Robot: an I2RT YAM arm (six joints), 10 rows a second.
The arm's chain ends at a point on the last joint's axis. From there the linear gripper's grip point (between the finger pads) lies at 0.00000 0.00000 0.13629 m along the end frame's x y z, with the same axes.
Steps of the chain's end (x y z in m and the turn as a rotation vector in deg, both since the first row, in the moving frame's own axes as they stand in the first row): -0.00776, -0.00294, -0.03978, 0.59, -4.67, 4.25; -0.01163, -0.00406, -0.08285, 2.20, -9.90, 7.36; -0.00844, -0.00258, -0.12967, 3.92, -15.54, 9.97; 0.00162, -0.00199, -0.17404, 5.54, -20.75, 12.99; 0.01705, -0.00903, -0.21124, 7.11, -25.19, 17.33; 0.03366, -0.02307, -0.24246, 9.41, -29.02, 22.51
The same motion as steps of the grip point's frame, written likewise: -0.01879, -0.00475, -0.04024, 0.59, -4.67, 4.25; -0.03466, -0.01076, -0.08498, 2.20, -9.90, 7.36; -0.04394, -0.01492, -0.13495, 3.92, -15.54, 9.97; -0.04470, -0.02026, -0.18346, 5.54, -20.75, 12.99; -0.03742, -0.03395, -0.22511, 7.11, -25.19, 17.33; -0.02620, -0.05693, -0.26109, 9.41, -29.02, 22.51
